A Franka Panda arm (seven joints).
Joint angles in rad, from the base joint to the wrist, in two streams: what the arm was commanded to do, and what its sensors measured. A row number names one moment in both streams.
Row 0, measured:
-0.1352 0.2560 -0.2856 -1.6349 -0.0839 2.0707 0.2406
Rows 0 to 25, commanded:
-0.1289 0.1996 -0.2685 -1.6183 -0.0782 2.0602 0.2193
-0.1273 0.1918 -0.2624 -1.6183 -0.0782 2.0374 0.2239
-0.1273 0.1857 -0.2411 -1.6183 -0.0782 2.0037 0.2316
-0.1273 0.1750 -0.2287 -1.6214 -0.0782 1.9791 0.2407
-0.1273 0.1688 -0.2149 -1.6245 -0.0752 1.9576 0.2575
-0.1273 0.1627 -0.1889 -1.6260 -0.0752 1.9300 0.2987
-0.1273 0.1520 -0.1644 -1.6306 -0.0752 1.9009 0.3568
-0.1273 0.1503 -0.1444 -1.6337 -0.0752 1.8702 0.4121
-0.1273 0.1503 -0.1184 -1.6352 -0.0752 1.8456 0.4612
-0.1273 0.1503 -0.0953 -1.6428 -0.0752 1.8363 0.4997
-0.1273 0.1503 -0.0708 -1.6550 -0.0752 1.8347 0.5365
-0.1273 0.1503 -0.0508 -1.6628 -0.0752 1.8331 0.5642
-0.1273 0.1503 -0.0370 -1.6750 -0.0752 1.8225 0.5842
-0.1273 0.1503 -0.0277 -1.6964 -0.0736 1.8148 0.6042
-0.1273 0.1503 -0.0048 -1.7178 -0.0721 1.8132 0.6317
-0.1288 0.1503 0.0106 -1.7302 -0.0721 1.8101 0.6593
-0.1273 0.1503 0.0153 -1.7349 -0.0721 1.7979 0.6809
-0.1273 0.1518 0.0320 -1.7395 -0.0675 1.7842 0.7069
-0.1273 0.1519 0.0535 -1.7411 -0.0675 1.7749 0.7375
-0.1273 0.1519 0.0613 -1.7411 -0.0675 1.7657 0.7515
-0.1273 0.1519 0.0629 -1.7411 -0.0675 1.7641 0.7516
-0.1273 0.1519 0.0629 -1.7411 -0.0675 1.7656 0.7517
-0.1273 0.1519 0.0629 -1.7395 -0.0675 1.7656 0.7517
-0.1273 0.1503 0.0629 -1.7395 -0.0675 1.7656 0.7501
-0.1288 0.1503 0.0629 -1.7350 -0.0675 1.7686 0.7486
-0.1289 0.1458 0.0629 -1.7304 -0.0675 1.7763 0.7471
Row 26, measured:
-0.1170 0.1700 0.0543 -1.7302 -0.0818 1.7833 0.7416
